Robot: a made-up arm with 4 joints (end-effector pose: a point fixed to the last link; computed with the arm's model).
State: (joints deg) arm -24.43 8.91 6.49 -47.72
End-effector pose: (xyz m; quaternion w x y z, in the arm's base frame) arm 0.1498 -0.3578 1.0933 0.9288 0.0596 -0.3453 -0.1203
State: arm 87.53 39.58 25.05 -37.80
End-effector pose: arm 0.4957 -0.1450 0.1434 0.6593 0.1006 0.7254 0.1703
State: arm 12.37 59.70 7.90 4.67
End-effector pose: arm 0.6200 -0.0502 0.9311 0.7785 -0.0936 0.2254 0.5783
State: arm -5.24 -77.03 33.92 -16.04
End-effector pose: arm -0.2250 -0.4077 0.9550 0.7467 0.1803 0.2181 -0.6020
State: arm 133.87 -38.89 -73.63 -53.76
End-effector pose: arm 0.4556 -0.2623 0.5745 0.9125 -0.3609 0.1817 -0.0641
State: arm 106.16 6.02 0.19 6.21
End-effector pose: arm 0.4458 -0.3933 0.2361 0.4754 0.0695 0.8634 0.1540
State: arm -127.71 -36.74 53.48 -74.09
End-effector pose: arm -0.2239 -0.5188 0.4850 0.4299 0.5332 -0.6565 -0.3162
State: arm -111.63 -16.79 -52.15 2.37
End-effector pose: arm -0.2270 -0.3812 0.3361 0.2669 0.0036 -0.9483 -0.1717
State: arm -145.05 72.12 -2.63 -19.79
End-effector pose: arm -0.5328 -0.0031 0.4734 0.2035 -0.5182 -0.8125 0.1730
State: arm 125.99 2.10 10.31 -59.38
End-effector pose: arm 0.2618 -0.3794 0.1399 0.5941 -0.2087 0.7629 -0.1465
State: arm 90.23 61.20 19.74 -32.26
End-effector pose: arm 0.4873 0.0046 0.1207 0.6087 0.2490 0.6821 0.3199
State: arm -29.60 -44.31 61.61 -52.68
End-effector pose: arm -0.0313 -0.5394 0.8548 0.8269 0.1741 0.0893 -0.5272
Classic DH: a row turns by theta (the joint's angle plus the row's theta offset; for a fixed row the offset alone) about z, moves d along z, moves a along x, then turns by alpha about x. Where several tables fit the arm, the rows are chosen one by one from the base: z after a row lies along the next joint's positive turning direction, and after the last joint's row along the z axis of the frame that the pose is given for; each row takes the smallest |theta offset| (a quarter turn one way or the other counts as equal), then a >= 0, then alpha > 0; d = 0 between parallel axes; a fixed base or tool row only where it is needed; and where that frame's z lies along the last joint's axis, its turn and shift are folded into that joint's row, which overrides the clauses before.
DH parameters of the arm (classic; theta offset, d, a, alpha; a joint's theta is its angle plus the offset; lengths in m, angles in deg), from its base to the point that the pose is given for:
base (fixed): 0 0.591 0.074 -90
joint 1: 0 -0.033 0.031 90
joint 2: 0 0.194 0.14 -90
joint 3: -18.37 -0.6173 0.1348 41.18
joint 4: 41.34 0.3398 -0.0363 48.03
tool (fixed): -19.69 -0.0045 0 0

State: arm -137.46 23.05 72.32 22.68
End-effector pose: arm -0.5007 -0.2275 0.7863 0.8983 -0.3556 -0.2580 0.0041
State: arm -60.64 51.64 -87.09 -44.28
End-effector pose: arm -0.0029 -0.3321 0.9255 0.1652 0.3385 -0.8499 0.3685
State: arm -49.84 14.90 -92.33 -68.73
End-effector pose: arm -0.0709 -0.3953 0.7576 0.0186 0.3983 -0.9150 0.0618
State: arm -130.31 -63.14 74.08 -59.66
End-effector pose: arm -0.0248 -0.5242 0.3535 0.5862 0.6525 -0.4301 -0.2136
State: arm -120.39 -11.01 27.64 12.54
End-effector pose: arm -0.4062 -0.4629 0.5888 0.8081 -0.0598 -0.5857 0.0194
